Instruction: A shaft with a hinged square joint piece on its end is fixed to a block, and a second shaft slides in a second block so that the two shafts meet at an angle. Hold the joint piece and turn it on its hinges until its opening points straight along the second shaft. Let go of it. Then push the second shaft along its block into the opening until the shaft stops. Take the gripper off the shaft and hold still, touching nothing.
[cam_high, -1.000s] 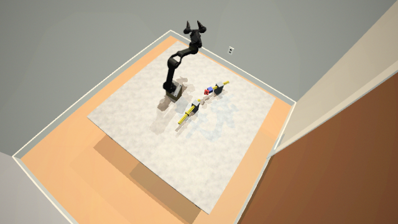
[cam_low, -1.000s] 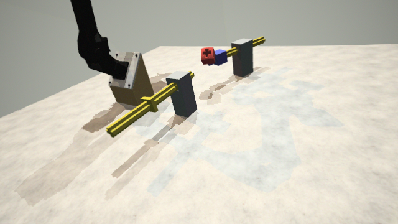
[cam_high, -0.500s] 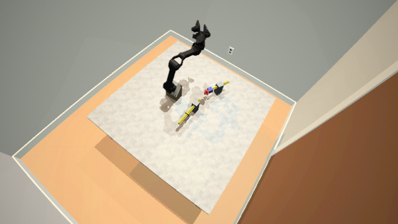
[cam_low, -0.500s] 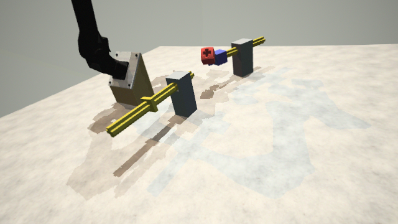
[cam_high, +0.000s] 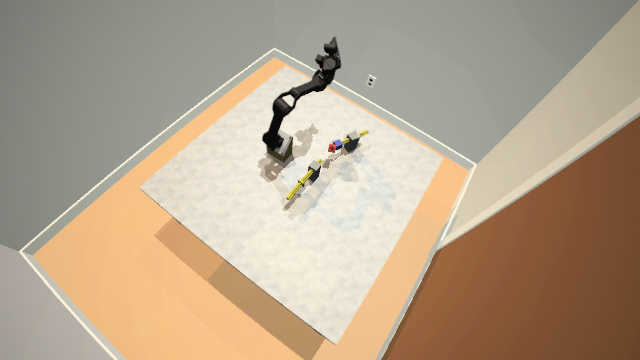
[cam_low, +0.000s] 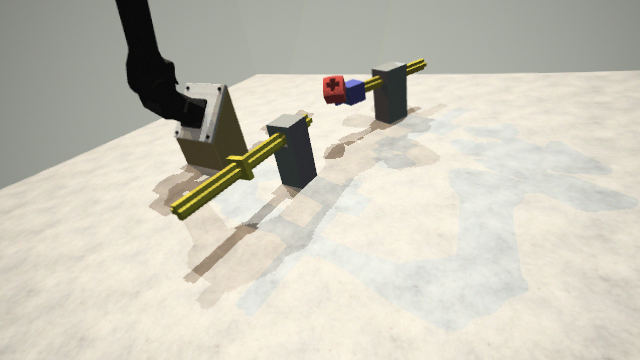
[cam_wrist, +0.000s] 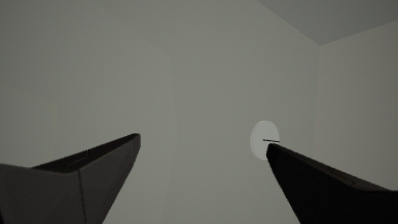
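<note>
Now: the red joint piece 42 cm below my gripper tip, 29 cm to the right of it and 23 cm ahead of it.
</note>
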